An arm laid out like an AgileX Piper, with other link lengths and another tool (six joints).
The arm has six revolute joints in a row. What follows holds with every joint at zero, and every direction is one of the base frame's. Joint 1 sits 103.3 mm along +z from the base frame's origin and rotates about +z. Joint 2 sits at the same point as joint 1 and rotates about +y. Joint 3 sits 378.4 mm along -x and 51.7 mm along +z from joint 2 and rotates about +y. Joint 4 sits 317.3 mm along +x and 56 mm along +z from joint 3 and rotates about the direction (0.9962, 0, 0.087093). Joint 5 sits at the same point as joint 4 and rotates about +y. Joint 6 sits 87 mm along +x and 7.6 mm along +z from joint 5 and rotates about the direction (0.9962, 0, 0.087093). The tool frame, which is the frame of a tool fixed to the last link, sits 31.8 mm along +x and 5 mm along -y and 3.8 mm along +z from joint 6; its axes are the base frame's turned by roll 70.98, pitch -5.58 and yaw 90.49 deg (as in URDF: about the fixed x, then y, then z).
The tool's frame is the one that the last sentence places.
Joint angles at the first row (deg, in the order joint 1, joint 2, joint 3, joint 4, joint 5, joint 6):
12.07 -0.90 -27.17 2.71 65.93 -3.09
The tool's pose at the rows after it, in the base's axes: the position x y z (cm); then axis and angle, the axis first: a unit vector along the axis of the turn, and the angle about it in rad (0 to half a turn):
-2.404 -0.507 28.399 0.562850 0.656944 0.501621 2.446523
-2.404 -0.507 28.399 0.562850 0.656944 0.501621 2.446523
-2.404 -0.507 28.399 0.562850 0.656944 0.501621 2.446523
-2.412 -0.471 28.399 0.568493 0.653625 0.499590 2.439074
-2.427 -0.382 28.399 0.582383 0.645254 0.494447 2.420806
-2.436 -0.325 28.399 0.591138 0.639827 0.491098 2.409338
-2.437 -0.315 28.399 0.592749 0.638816 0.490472 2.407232
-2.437 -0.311 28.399 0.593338 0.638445 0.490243 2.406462
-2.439 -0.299 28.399 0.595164 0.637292 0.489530 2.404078
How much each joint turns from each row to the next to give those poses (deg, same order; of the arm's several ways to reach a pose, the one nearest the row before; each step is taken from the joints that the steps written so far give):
0.00 0.00 0.00 -0.06 0.00 0.21
0.00 0.00 0.00 0.00 0.00 0.00
0.00 0.00 0.00 0.00 0.00 0.00
-0.85 -0.01 0.00 0.00 0.00 -0.01
-2.11 0.01 0.00 0.00 0.00 0.00
-1.34 -0.01 0.00 0.00 0.00 0.00
-0.24 0.00 0.00 0.00 0.00 0.00
-0.09 0.01 0.00 0.00 0.00 0.00
-0.28 -0.01 0.00 0.00 0.00 0.00

